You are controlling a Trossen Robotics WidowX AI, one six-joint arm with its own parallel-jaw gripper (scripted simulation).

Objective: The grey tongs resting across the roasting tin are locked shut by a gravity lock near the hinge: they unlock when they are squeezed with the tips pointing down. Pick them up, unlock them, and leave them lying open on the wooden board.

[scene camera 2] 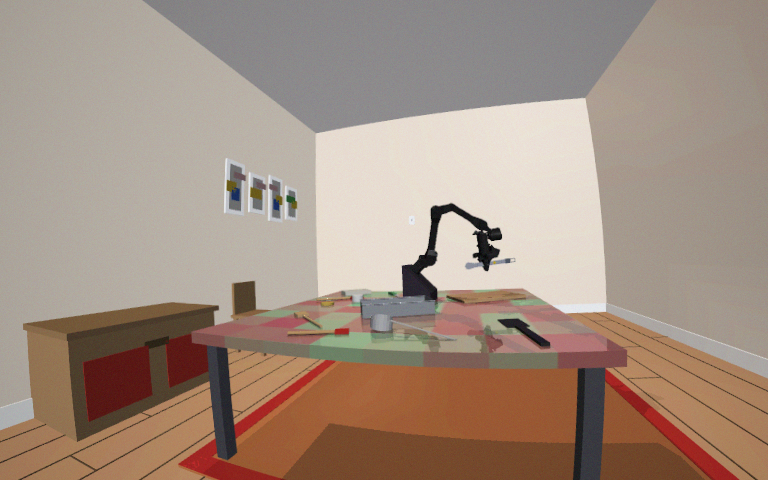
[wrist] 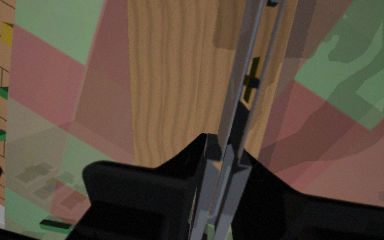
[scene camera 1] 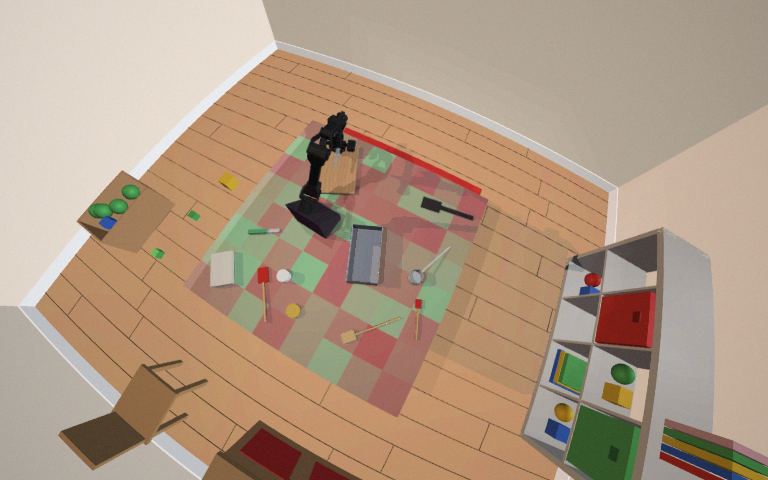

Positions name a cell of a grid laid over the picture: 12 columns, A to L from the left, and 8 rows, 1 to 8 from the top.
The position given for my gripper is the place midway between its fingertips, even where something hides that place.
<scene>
In view: my gripper (wrist: G5), a white block (scene camera 1: D5), a wooden board (scene camera 1: F4) and a grey roasting tin (scene camera 1: F5).
The wooden board shows as well in the wrist view (wrist: F3). The grey roasting tin shows as well in scene camera 2 (scene camera 2: G6). The wrist view does not show the white block: it is out of frame.
</scene>
